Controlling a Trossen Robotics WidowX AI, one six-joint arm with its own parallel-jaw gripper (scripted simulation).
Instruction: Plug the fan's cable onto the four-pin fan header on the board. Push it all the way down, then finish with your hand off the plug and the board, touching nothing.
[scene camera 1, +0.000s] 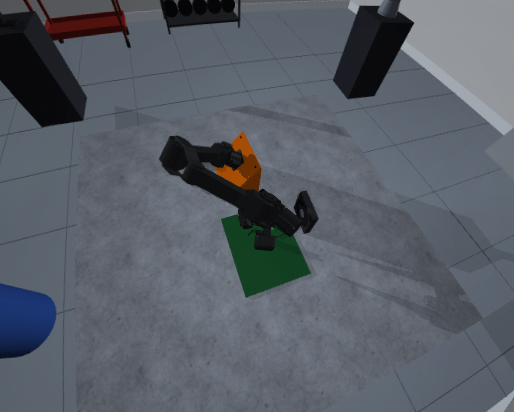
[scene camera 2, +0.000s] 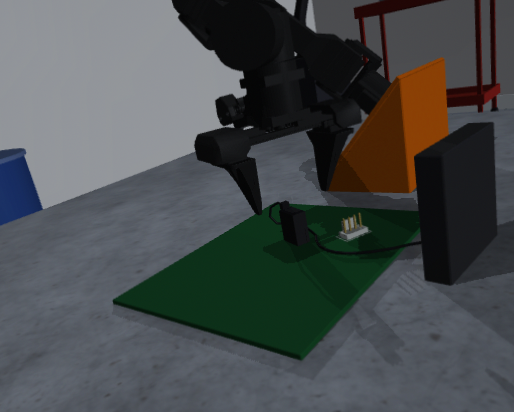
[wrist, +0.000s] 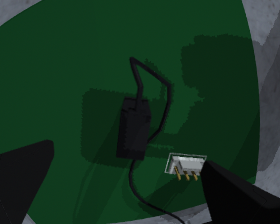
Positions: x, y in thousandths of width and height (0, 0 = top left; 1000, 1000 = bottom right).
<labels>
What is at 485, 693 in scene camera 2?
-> A green board.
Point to a black fan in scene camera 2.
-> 886, 431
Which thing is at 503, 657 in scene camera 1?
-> A green board.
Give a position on a black fan plug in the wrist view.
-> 480, 565
</labels>
